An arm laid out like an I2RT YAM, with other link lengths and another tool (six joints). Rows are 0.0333 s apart.
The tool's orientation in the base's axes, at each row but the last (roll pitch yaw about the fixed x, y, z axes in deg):
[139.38 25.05 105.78]
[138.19 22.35 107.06]
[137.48 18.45 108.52]
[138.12 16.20 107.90]
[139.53 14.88 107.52]
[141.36 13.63 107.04]
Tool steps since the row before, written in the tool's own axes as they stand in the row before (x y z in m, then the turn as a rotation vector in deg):
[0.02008 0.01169 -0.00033 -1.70 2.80 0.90]
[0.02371 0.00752 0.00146 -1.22 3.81 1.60]
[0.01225 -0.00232 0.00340 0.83 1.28 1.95]
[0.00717 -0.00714 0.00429 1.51 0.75 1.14]
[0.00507 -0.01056 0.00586 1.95 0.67 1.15]
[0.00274 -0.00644 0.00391 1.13 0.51 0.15]
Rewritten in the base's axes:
[0.00248 0.02306 -0.00138 2.90 -0.28 1.75]
[-0.00058 0.02432 -0.00539 3.92 0.56 1.71]
[-0.00272 0.00998 -0.00774 1.95 1.29 -0.81]
[-0.00377 0.00368 -0.00964 0.84 1.69 -0.76]
[-0.00463 0.00063 -0.01223 0.66 2.07 -0.93]
[-0.00277 0.00019 -0.00752 0.13 1.24 -0.07]

